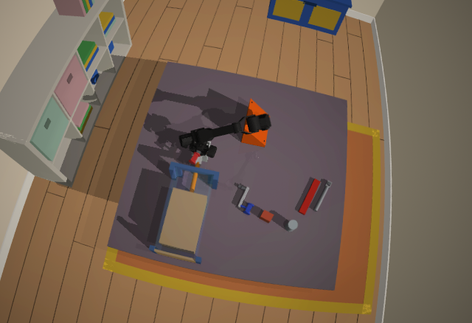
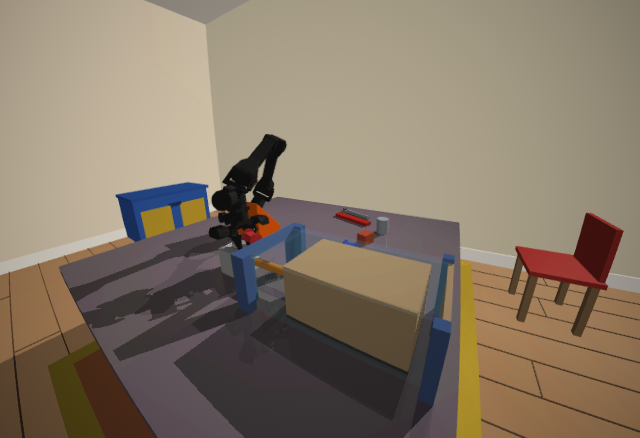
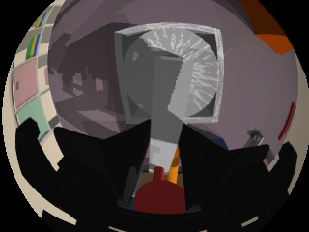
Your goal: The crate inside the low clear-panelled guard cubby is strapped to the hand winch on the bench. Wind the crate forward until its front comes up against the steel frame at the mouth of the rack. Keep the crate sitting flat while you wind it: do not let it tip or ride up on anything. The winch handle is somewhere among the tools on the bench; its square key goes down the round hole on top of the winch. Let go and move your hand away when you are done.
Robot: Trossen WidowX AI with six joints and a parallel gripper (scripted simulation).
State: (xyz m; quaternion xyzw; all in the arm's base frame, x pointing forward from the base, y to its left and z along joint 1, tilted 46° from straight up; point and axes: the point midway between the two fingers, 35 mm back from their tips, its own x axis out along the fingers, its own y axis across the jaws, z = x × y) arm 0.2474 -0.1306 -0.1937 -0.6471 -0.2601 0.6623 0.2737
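My gripper tip is 20 mm below the winch handle and 20 mm short of it. The rest, counted from my gripper tip: blue frame: 110 mm ahead, 20 mm to the left, 20 mm above; grey winch: 60 mm below, 60 mm behind, 10 mm to the right; red grip: 50 mm ahead, 50 mm above.
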